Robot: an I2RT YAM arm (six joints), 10 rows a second.
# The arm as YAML. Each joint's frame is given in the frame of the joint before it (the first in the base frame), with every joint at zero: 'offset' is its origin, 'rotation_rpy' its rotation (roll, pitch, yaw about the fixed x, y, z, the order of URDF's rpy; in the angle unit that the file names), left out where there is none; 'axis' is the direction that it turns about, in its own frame. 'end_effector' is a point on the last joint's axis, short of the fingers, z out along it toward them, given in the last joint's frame.
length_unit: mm
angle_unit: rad
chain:
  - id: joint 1
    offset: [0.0, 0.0, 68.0]
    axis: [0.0, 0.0, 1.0]
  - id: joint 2
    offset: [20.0, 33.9, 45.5]
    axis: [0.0, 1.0, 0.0]
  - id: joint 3
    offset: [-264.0, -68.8, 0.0]
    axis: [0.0, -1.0, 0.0]
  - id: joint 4
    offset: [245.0, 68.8, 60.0]
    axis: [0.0, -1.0, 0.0]
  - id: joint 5
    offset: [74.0, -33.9, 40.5]
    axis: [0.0, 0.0, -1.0]
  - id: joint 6
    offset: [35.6, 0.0, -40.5]
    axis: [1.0, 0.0, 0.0]
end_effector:
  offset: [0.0, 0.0, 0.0]
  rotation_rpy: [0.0, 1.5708, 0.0]
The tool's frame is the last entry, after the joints.
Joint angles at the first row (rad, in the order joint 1, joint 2, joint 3, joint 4, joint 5, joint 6):
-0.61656 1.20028 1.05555 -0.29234 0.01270 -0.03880
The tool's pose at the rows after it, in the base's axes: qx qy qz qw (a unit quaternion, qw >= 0); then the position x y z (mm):
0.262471, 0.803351, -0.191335, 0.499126, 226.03, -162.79, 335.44
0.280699, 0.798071, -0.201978, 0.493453, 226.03, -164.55, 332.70
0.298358, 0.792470, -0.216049, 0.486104, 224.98, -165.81, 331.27
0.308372, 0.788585, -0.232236, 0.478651, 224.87, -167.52, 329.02
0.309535, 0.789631, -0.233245, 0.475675, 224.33, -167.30, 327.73
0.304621, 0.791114, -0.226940, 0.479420, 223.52, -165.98, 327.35
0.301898, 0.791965, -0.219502, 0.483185, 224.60, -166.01, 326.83
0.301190, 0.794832, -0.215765, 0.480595, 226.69, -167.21, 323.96
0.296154, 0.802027, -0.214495, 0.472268, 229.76, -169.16, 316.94
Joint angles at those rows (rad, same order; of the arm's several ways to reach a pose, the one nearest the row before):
-0.61664 1.21597 1.06077 -0.28848 0.05891 -0.02230
-0.61665 1.22052 1.05444 -0.28235 0.09926 -0.00266
-0.61666 1.22152 1.05128 -0.28389 0.14551 0.01251
-0.61667 1.22602 1.04608 -0.27745 0.18698 0.01228
-0.61664 1.22480 1.04236 -0.28072 0.19099 0.01221
-0.61667 1.21803 1.03549 -0.27747 0.17335 0.01070
-0.61667 1.22068 1.03448 -0.27173 0.15632 0.01437
-0.61665 1.23137 1.03348 -0.26886 0.14991 0.01535
-0.61664 1.24884 1.02449 -0.26131 0.14480 0.00342

